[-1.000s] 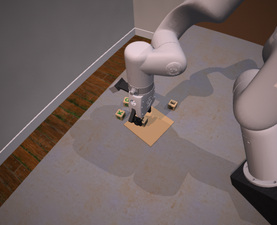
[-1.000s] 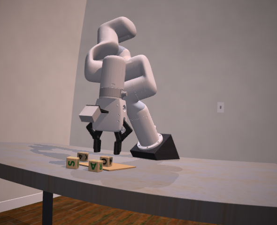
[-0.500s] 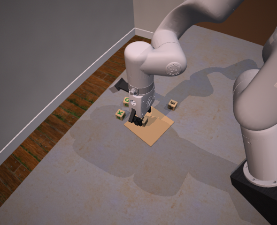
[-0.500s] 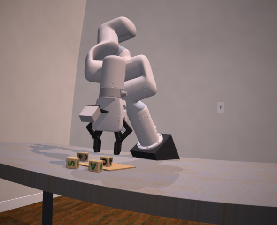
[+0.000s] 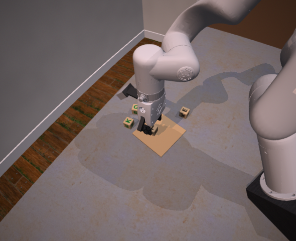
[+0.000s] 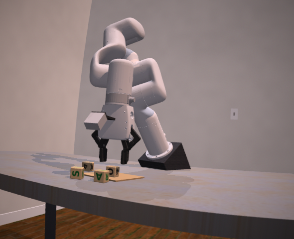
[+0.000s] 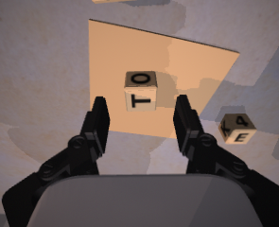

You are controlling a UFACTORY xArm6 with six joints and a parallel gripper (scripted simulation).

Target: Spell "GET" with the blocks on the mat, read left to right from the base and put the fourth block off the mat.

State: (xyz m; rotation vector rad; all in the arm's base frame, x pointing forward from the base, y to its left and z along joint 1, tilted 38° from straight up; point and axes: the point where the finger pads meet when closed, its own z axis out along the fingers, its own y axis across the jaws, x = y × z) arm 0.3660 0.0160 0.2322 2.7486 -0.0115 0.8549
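Right now the T block is 40 mm below my hand. Round my hand: G block 100 mm ahead, 60 mm to the right, 40 mm below; tan mat 60 mm below, 20 mm behind, 10 mm to the right; E block 120 mm to the right, 80 mm behind, 40 mm below.
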